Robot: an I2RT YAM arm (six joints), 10 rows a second.
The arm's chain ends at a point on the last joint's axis. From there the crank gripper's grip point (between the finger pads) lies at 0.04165 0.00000 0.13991 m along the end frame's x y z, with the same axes.
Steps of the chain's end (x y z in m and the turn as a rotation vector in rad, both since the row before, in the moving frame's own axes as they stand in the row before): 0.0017, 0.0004, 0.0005, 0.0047, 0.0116, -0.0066; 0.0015, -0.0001, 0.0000, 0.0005, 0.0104, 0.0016; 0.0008, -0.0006, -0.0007, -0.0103, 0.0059, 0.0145; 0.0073, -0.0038, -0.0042, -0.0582, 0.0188, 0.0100; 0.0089, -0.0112, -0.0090, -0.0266, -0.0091, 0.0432; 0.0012, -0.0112, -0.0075, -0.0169, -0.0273, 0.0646; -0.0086, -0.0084, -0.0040, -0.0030, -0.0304, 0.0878; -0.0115, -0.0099, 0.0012, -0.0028, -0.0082, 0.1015; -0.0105, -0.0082, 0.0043, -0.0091, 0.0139, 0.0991
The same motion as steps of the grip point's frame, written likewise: 0.0033, -0.0005, 0.0000, 0.0047, 0.0116, -0.0066; 0.0030, -0.0001, -0.0004, 0.0005, 0.0104, 0.0016; 0.0016, 0.0014, -0.0010, -0.0103, 0.0059, 0.0145; 0.0099, 0.0047, -0.0053, -0.0582, 0.0188, 0.0100; 0.0075, -0.0057, -0.0087, -0.0266, -0.0091, 0.0432; -0.0028, -0.0063, -0.0065, -0.0169, -0.0273, 0.0646; -0.0130, -0.0045, -0.0028, -0.0030, -0.0304, 0.0878; -0.0129, -0.0053, 0.0015, -0.0028, -0.0082, 0.1015; -0.0088, -0.0027, 0.0037, -0.0091, 0.0139, 0.0991
